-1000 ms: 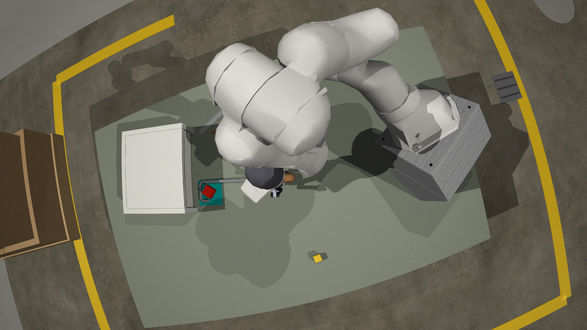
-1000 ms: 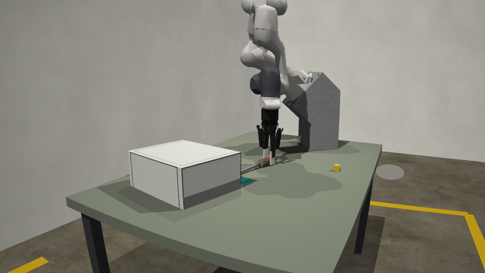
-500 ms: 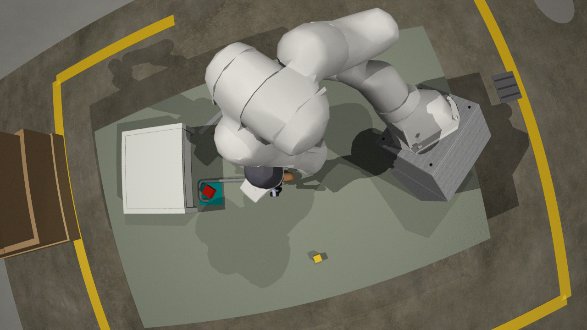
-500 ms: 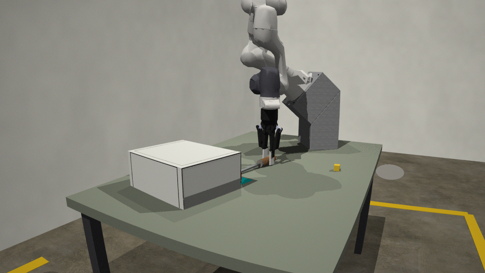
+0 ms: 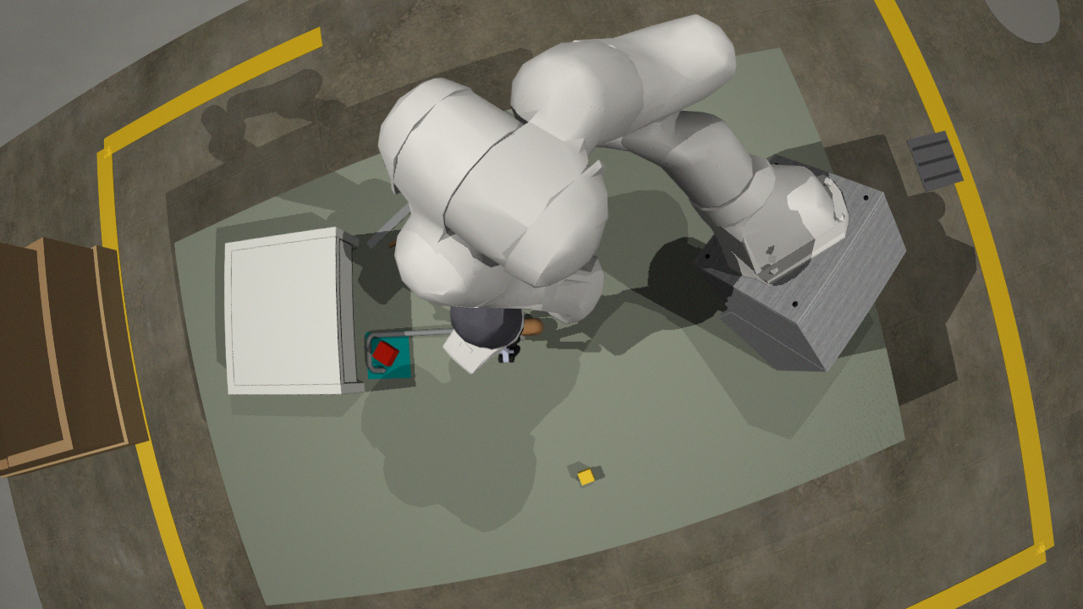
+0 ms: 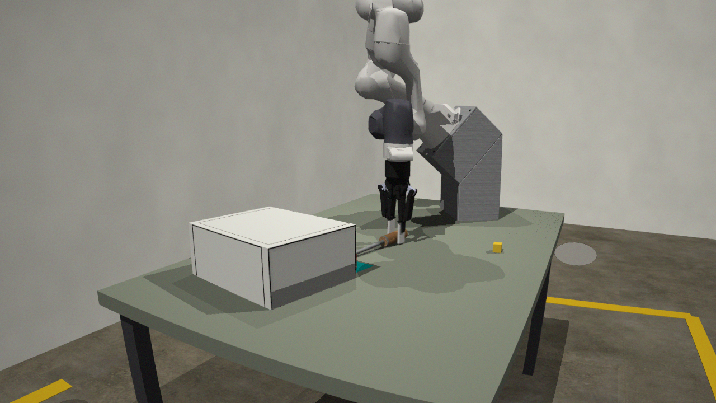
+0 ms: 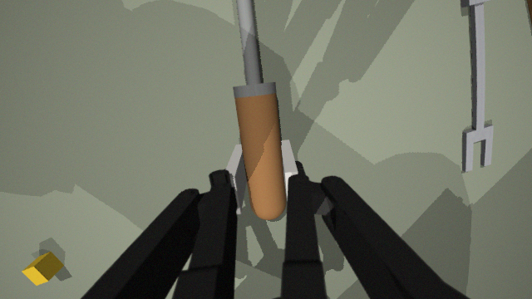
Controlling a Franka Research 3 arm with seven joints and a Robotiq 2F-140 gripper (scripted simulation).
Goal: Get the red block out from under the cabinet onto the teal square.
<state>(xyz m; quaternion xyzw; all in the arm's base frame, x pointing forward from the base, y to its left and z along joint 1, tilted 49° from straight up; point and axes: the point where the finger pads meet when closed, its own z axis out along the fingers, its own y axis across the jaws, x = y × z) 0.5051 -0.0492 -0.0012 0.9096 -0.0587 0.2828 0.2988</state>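
Now: hand 14 cm short of the grey hook tool, 2 cm above it and 1 cm to the left of it. The rest, counted from my hand: grey fork-ended tool 20 cm to the right, 3 cm below, 1 cm behind; wooden stick 26 cm to the right, 10 cm ahead, 3 cm below; teal square 26 cm ahead, 4 cm to the right, 4 cm below.
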